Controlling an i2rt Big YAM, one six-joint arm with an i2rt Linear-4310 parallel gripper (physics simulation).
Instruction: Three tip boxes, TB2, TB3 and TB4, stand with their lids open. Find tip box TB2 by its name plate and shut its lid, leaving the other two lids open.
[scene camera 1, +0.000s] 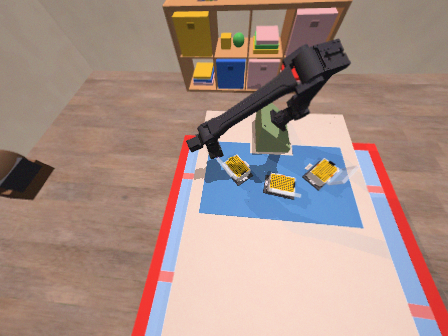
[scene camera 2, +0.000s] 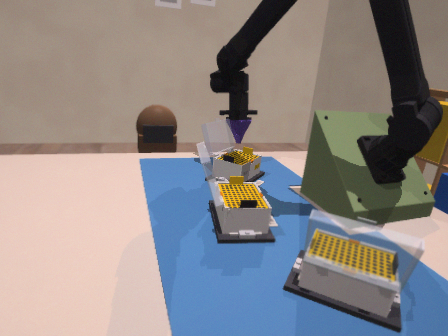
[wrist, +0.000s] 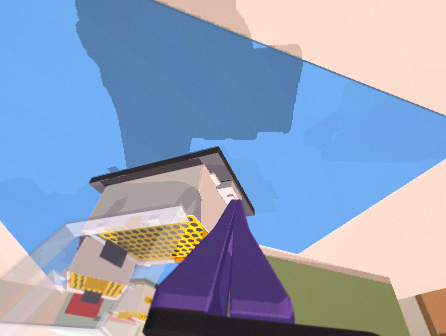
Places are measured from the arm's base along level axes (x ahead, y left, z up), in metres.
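Pixels of known places: gripper, fingertip midpoint: (scene camera 1: 218, 157) (scene camera 2: 238, 143) (wrist: 236, 205); arm's base, origin of the base link: (scene camera 1: 277, 121) (scene camera 2: 378, 160).
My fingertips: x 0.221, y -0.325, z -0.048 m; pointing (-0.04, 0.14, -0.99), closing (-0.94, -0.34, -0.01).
Note:
Ahead of a thing's pixels: the offset from my fingertips to its top centre. "*": to the spot under its first point. Level surfaces: height alone.
Three tip boxes with yellow tip racks stand with clear lids open. The left box @[0.044 m ahead, 0.106 m left, 0.007 m up] (scene camera 1: 237, 166) is the far one @[0.036 m ahead, 0.115 m left, 0.002 m down] (scene camera 2: 237, 165) in scene camera 2 and the nearest @[* 0.063 m ahead, 0.066 m left, 0.034 m down] (wrist: 150, 195) in the wrist view. The middle box @[0.121 m ahead, 0.334 m left, 0.002 m down] (scene camera 1: 281, 184) (scene camera 2: 243, 217) and the right box (scene camera 1: 322, 171) (scene camera 2: 347, 275) stand apart from it. Their name plates cannot be read here. My gripper (scene camera 2: 239, 142) (wrist: 236, 205) is shut and empty, purple fingers pointing down, low by the left box and its raised lid @[* 0.084 m ahead, 0.045 m left, 0.033 m up] (scene camera 2: 218, 136). Whether it touches the lid cannot be told.
The boxes stand on a blue mat @[0.068 m down] (scene camera 1: 225, 205) (scene camera 2: 190, 280). A green sloped block (scene camera 1: 270, 132) (scene camera 2: 345, 165) (wrist: 340, 295) stands behind them, near the arm's base. A shelf unit (scene camera 1: 260, 4) stands beyond the table.

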